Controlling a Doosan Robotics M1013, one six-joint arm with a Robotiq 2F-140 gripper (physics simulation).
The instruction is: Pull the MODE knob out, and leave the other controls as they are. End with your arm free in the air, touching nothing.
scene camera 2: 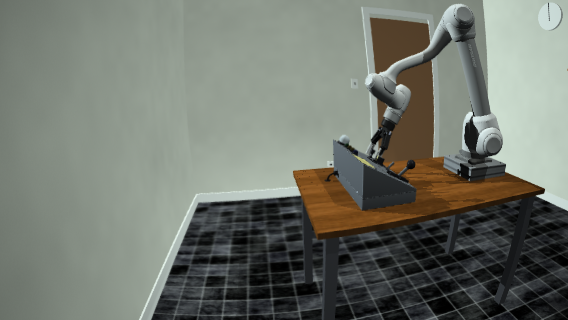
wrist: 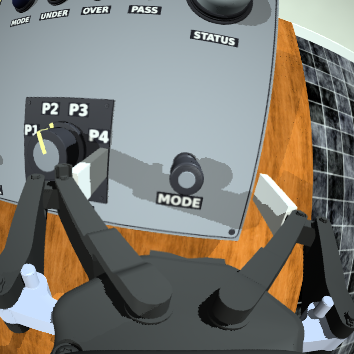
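Observation:
The MODE knob (wrist: 186, 176) is a small round black knob with a grey centre, near the lower right corner of the panel, above its MODE label (wrist: 179, 201) in the wrist view. My gripper (wrist: 182, 174) (scene camera 2: 376, 152) is wide open with nothing between its fingers. In the wrist view its left pad is beside the rotary knob and its right pad is beyond the panel's right edge, with the MODE knob between the two pads' lines. In the scene view the fingertips are close over the sloped panel; whether they touch it I cannot tell, and the MODE knob is hidden.
The rotary knob (wrist: 52, 150) with P1 to P4 marks is close to the left finger. A STATUS dome (wrist: 222, 6) and several small lamps line the panel's top. The control box (scene camera 2: 350, 172) stands on the wooden table (scene camera 2: 340, 222). A ball-topped lever (scene camera 2: 410, 164) sticks up near the gripper.

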